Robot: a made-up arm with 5 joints. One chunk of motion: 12 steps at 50 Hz.
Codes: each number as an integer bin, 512 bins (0 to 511) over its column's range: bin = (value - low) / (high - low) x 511, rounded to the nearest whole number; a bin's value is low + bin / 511 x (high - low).
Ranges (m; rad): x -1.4..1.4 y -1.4..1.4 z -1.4..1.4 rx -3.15..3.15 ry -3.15..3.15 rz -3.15..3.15
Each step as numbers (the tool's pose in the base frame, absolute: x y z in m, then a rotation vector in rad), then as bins.
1 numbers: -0.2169 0.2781 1.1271 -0.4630 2.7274 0.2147
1 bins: 216 306 461 218 477 273
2 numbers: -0.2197 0.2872 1.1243 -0.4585 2.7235 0.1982
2 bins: 215 308 461 218 476 272
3 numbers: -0.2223 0.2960 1.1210 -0.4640 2.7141 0.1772
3 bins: 215 310 460 218 476 270
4 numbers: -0.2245 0.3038 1.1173 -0.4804 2.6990 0.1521
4 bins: 215 311 459 217 474 268
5 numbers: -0.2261 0.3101 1.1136 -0.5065 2.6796 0.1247
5 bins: 214 312 459 214 473 266
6 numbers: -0.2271 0.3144 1.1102 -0.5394 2.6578 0.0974
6 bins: 214 313 458 212 471 263
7 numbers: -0.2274 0.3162 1.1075 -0.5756 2.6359 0.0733
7 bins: 214 313 458 209 469 261
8 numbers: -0.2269 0.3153 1.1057 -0.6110 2.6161 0.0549
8 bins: 214 313 457 206 468 260
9 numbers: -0.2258 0.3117 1.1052 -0.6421 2.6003 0.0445
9 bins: 214 312 457 203 466 259
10 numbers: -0.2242 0.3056 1.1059 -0.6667 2.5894 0.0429
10 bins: 215 311 457 201 466 259
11 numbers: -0.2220 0.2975 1.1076 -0.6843 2.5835 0.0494
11 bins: 215 310 458 200 465 260
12 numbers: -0.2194 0.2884 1.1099 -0.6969 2.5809 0.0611
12 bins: 215 308 458 199 465 260
